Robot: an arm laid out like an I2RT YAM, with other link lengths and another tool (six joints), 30 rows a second.
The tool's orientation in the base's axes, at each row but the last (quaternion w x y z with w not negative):
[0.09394 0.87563 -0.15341 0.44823]
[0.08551 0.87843 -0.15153 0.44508]
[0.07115 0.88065 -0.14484 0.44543]
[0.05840 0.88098 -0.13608 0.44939]
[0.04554 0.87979 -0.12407 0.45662]
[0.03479 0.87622 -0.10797 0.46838]
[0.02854 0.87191 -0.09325 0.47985]
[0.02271 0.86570 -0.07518 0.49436]
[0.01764 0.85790 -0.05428 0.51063]
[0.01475 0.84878 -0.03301 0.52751]
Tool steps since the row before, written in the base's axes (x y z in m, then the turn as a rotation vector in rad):
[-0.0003 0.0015 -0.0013 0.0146 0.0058 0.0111]
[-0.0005 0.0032 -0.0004 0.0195 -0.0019 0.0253]
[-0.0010 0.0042 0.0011 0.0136 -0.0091 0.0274]
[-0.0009 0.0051 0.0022 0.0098 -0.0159 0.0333]
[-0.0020 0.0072 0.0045 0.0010 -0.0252 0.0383]
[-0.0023 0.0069 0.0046 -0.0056 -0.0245 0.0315]
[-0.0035 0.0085 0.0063 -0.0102 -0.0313 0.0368]
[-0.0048 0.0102 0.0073 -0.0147 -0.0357 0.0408]
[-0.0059 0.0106 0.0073 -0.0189 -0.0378 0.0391]
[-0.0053 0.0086 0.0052 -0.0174 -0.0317 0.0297]
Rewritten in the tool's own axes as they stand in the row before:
[-0.0015 -0.0013 0.0001 0.0160 -0.0103 0.0028]
[-0.0012 -0.0028 -0.0011 0.0317 -0.0045 0.0004]
[-0.0005 -0.0037 -0.0025 0.0314 0.0042 -0.0035]
[0.0003 -0.0047 -0.0031 0.0354 0.0117 -0.0084]
[0.0013 -0.0066 -0.0056 0.0362 0.0228 -0.0165]
[0.0015 -0.0064 -0.0056 0.0269 0.0238 -0.0182]
[0.0023 -0.0079 -0.0075 0.0299 0.0312 -0.0239]
[0.0028 -0.0096 -0.0090 0.0316 0.0361 -0.0293]
[0.0028 -0.0101 -0.0096 0.0282 0.0387 -0.0320]
[0.0020 -0.0082 -0.0076 0.0202 0.0326 -0.0268]

